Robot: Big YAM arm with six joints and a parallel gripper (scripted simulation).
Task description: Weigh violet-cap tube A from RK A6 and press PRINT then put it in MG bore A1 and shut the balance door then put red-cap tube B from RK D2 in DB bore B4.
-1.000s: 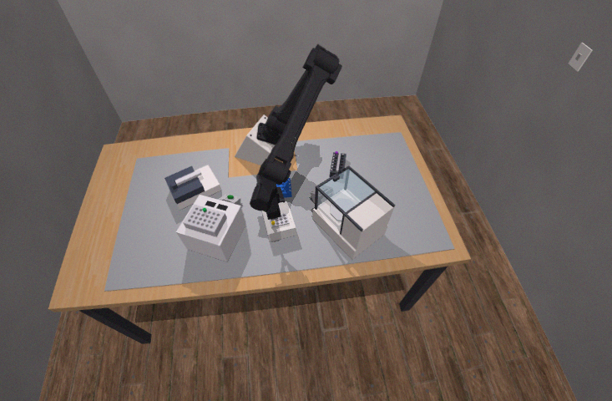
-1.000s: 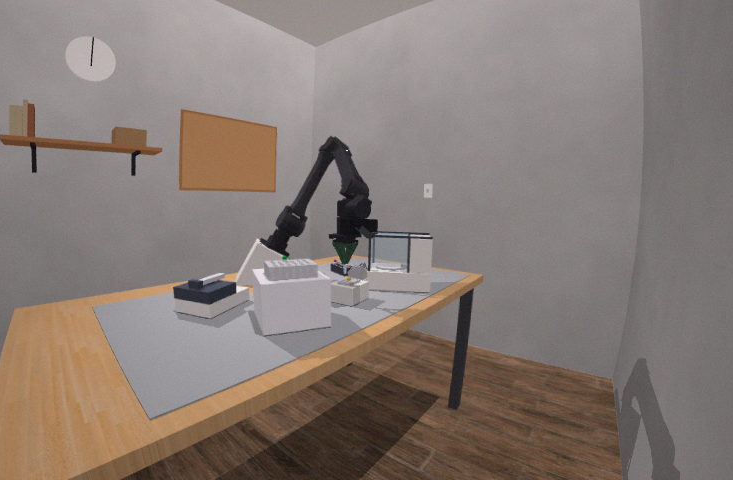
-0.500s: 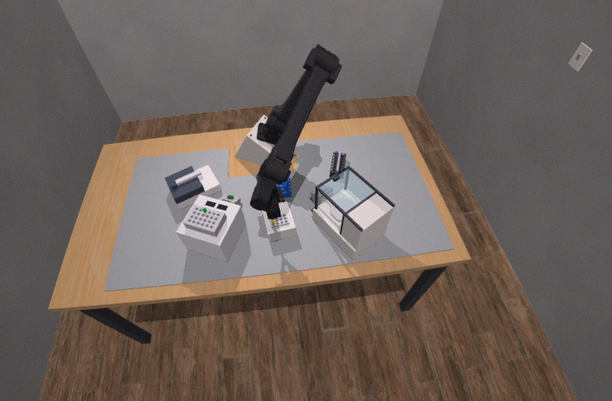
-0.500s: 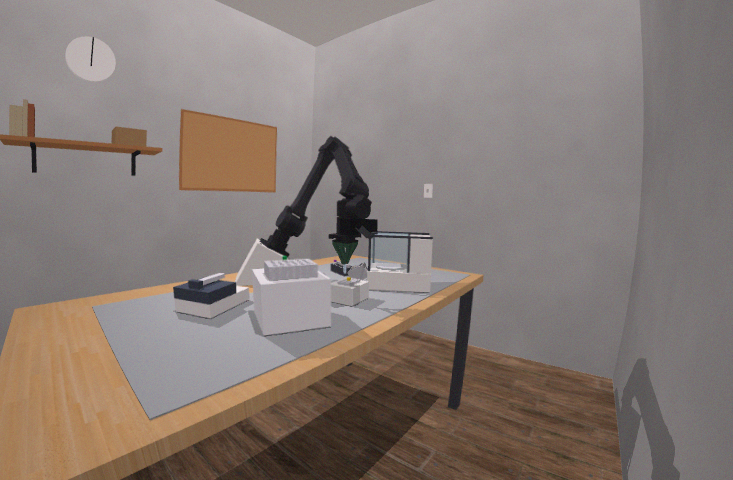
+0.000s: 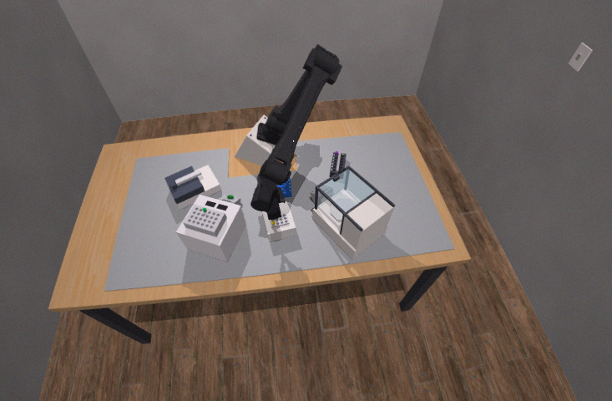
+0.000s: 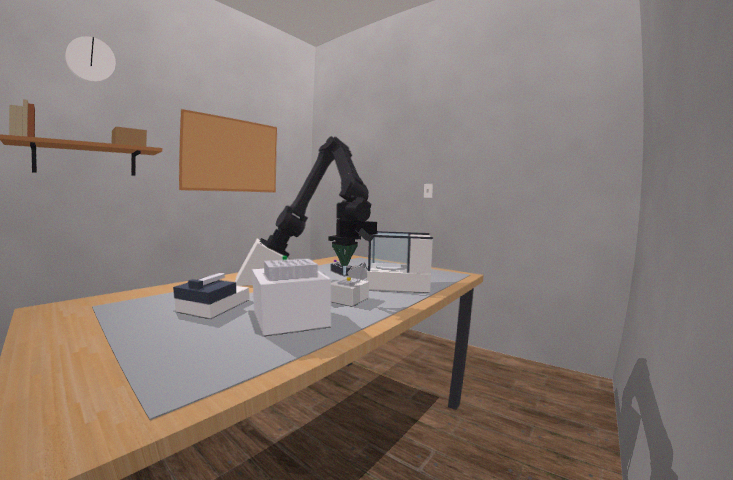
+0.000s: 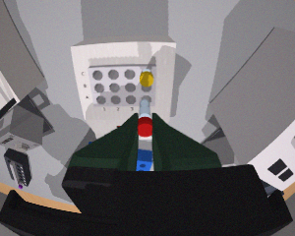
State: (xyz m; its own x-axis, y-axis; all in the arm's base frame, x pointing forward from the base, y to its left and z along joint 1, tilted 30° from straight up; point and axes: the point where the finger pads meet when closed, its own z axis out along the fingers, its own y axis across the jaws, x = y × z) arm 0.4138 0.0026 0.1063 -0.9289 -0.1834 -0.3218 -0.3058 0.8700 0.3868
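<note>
The yellow-capped tube lies 2 cm ahead of my hand and 7 cm below it. The rest, counted from my hand: balance door (8 cm behind, 26 cm to the left, 8 cm above); then dry block (3 cm behind, 2 cm to the left, 10 cm below); then tube rack (21 cm behind, 1 cm to the right, 12 cm below).
</note>
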